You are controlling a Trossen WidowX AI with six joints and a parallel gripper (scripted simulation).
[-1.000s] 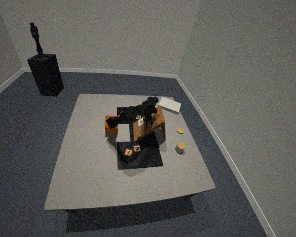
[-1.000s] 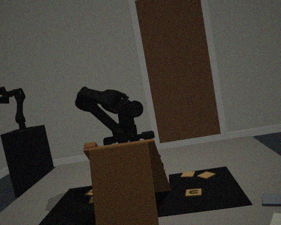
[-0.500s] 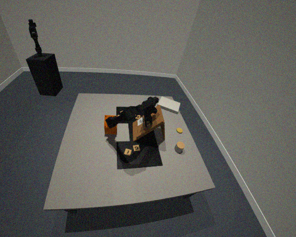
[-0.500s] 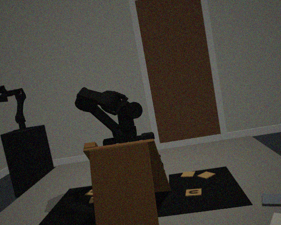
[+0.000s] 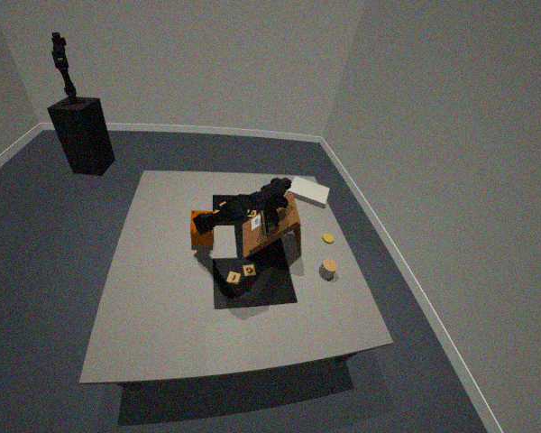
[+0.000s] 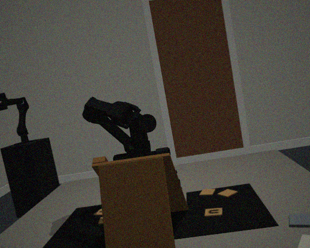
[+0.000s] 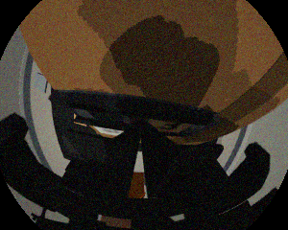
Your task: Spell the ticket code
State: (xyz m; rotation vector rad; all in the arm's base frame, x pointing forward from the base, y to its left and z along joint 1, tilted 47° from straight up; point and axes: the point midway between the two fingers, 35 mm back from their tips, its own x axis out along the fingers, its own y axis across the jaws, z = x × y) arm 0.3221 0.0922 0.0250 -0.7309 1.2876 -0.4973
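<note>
My gripper tip is 6 cm past the white ticket, 5 cm to the right of it and 8 cm above it. Round my gripper tip: yellow disc: 39 cm ahead, 5 cm to the left, 16 cm below; then black mat: 13 cm behind, 2 cm to the right, 17 cm below; then grey-blue card: 3 cm ahead, 50 cm to the left, 16 cm below.
</note>
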